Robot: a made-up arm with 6 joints. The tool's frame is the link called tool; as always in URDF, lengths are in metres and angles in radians. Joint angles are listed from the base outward. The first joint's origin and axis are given. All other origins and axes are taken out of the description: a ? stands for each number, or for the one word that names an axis. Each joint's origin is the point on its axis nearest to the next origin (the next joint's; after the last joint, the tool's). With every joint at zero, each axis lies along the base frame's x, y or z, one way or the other. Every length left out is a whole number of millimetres.
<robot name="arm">
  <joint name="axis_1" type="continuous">
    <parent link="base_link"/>
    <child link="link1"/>
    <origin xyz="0 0.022 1.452" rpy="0 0 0"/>
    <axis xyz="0 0 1"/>
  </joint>
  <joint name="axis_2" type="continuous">
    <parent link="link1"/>
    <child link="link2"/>
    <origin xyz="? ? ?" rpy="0 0 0"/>
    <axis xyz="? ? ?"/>
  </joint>
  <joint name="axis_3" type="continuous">
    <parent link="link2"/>
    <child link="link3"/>
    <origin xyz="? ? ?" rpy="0 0 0"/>
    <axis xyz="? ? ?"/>
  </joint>
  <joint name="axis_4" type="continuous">
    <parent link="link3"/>
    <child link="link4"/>
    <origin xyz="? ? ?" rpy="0 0 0"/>
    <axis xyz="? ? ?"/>
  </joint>
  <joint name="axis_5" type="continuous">
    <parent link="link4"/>
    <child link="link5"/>
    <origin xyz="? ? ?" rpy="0 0 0"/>
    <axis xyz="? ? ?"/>
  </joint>
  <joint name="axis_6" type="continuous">
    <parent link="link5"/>
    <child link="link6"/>
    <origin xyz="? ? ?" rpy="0 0 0"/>
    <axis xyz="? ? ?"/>
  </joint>
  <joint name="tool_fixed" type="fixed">
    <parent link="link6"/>
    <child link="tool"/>
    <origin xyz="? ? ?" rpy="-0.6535 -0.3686 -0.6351"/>
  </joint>
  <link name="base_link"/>
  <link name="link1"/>
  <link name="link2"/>
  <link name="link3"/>
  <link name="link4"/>
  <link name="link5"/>
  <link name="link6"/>
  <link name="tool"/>
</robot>
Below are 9 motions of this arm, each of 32 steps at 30 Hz.
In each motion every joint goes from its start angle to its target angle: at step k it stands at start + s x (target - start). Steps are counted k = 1, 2, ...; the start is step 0. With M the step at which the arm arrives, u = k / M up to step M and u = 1 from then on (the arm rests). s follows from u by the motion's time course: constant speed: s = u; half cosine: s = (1 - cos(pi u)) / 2; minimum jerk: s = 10 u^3 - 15 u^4 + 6 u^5.
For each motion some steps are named. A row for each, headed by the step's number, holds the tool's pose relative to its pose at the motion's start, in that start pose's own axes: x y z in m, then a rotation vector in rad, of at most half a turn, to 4 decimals.
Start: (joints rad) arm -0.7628 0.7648 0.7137 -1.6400 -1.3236 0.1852
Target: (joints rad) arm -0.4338 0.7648 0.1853 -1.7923 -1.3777 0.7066
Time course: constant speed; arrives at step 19
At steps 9, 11, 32:
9: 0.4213 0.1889 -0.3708 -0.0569 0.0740 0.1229
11: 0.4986 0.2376 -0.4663 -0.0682 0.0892 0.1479
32: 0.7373 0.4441 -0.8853 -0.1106 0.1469 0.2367

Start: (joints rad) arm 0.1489 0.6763 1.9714 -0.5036 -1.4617 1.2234
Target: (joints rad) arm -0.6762 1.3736 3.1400 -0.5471 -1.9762 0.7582
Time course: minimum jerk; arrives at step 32
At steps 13, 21, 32:
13: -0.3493 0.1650 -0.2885 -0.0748 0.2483 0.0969
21: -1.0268 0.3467 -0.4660 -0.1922 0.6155 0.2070
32: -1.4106 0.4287 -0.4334 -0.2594 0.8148 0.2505

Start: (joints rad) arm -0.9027 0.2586 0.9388 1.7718 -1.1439 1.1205
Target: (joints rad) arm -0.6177 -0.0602 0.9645 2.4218 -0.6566 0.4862
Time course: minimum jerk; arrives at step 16
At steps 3, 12, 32:
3: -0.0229 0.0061 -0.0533 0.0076 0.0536 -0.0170
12: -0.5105 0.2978 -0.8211 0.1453 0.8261 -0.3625
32: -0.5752 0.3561 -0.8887 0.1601 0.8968 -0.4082

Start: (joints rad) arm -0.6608 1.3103 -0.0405 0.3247 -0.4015 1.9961
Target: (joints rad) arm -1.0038 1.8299 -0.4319 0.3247 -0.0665 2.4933
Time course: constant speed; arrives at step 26
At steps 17, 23, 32:
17: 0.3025 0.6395 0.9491 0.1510 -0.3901 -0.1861
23: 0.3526 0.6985 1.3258 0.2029 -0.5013 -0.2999
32: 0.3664 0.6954 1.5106 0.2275 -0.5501 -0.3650

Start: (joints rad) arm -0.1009 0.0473 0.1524 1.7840 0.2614 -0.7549
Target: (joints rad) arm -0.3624 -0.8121 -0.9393 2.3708 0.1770 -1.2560
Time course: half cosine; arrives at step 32
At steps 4, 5, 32:
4: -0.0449 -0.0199 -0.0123 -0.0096 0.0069 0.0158
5: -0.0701 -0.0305 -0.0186 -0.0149 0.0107 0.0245
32: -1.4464 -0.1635 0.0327 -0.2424 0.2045 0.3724

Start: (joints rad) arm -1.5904 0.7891 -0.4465 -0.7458 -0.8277 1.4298
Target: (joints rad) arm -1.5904 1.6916 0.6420 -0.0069 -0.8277 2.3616
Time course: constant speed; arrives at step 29
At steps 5, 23, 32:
5: 0.2060 -0.1246 -0.0603 -0.2507 -0.1124 -0.0043
23: 0.9554 -0.3148 -0.3517 -1.1335 -0.5148 0.0954
32: 1.1777 -0.2876 -0.4616 -1.4140 -0.6480 0.1776

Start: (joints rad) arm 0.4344 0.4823 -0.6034 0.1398 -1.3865 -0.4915
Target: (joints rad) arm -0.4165 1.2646 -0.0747 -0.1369 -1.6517 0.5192
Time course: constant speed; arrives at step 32
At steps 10, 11, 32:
10: 0.4294 -0.3140 0.1459 -0.1814 -0.1031 0.3265
11: 0.4808 -0.3387 0.1578 -0.1957 -0.1198 0.3606
32: 1.7440 -0.4323 0.3020 -0.2696 -0.7157 1.0385

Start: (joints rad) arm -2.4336 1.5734 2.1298 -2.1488 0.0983 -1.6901
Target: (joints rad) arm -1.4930 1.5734 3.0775 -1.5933 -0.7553 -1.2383
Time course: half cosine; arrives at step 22
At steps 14, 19, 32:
14: 0.0399 -1.6080 -1.4602 -0.8820 0.8182 -0.5684
19: -0.3715 -1.9282 -1.8351 -1.1751 1.1075 -0.4903
32: -0.4583 -1.9690 -1.8882 -1.2247 1.1548 -0.4603

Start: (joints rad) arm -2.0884 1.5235 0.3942 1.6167 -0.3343 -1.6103
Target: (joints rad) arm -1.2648 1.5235 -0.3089 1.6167 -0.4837 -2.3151
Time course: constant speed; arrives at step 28
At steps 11, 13, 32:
11: -0.7942 0.4948 -0.0101 -0.1539 -0.0099 0.1019
13: -0.9280 0.5664 -0.0529 -0.1859 -0.0101 0.1073
32: -1.7072 0.8773 -0.6463 -0.4188 -0.0244 0.0158

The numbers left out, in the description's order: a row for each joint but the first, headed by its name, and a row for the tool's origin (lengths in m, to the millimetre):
axis_2: xyz 0.243 0.015 0, axis 0 1 0
axis_3: xyz 0.011 0 1.496, axis 0 -1 0
axis_4: xyz 1.53 0 0.286, axis -1 0 0
axis_5: xyz 0 -0.025 0.014, axis 0 -1 0
axis_6: xyz 0.247 0 -0.005, axis -1 0 0
tool: xyz 0 0.009 -0.007

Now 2 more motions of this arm.
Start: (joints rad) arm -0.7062 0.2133 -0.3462 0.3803 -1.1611 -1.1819
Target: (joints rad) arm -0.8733 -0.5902 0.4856 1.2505 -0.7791 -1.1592
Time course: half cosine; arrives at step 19
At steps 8, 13, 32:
8: -0.2796 -1.0094 -0.3258 0.6522 -0.4518 -0.0963
13: -0.3541 -1.8370 -1.3622 1.3739 -0.7568 -0.3681
32: -0.2745 -2.0169 -2.1756 1.7820 -0.8228 -0.6003

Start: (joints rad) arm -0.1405 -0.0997 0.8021 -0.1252 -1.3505 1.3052
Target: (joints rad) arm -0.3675 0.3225 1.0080 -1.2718 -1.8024 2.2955
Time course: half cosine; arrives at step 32
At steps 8, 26, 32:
8: 0.1038 0.0735 -0.0066 0.0367 -0.1838 -0.0008
26: 0.5097 0.4909 -0.1590 0.2154 -1.0299 -0.5117
32: 0.5387 0.5408 -0.1897 0.2240 -1.0930 -0.6179

